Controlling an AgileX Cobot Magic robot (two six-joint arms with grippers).
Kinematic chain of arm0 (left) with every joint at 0, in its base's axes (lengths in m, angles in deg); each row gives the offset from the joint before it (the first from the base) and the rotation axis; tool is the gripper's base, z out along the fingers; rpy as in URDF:
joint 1: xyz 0 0 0.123 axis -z
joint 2: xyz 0 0 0 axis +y
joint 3: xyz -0.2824 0 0.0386 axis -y
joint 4: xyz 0.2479 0 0.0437 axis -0.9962 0 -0.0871
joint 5: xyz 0 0 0 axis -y
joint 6: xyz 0.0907 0 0.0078 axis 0.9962 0 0.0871
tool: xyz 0 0 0 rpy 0 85 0
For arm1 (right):
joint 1: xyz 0 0 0.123 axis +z
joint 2: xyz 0 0 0 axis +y
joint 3: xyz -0.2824 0 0.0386 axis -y
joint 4: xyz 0.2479 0 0.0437 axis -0.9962 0 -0.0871
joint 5: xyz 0 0 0 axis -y
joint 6: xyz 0.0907 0 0.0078 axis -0.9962 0 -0.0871
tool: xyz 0 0 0 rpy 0 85 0
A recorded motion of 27 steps. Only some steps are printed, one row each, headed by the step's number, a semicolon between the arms.
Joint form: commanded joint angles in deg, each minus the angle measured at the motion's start. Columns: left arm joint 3, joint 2, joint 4, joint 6, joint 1, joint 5; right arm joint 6, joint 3, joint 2, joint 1, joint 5, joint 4.
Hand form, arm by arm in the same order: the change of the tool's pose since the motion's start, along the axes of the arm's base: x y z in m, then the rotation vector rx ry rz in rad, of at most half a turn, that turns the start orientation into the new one. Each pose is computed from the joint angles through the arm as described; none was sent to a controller.
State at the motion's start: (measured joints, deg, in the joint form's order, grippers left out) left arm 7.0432 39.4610 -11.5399 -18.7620 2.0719 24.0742; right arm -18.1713 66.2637 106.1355 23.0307 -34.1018 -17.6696
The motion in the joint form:
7: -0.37 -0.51 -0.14 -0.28 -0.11 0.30; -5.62 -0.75 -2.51 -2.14 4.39 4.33
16: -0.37 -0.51 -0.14 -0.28 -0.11 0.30; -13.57 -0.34 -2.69 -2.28 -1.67 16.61
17: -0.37 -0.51 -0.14 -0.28 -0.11 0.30; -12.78 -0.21 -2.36 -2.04 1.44 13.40
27: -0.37 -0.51 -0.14 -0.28 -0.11 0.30; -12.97 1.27 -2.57 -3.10 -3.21 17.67
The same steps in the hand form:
7: -0.0016 0.0001 -0.0005 -0.0034 -0.0071 0.0002; 0.0079 -0.0171 0.0146 0.0033 -0.0964 -0.1001
16: -0.0016 0.0001 -0.0005 -0.0034 -0.0071 0.0002; 0.0039 -0.0297 0.0126 -0.1436 -0.0472 -0.0941
17: -0.0016 0.0001 -0.0005 -0.0034 -0.0071 0.0002; 0.0075 -0.0238 0.0132 -0.0865 -0.0767 -0.1132
27: -0.0016 0.0001 -0.0005 -0.0034 -0.0071 0.0002; 0.0093 -0.0343 0.0182 -0.1617 -0.0545 -0.0888

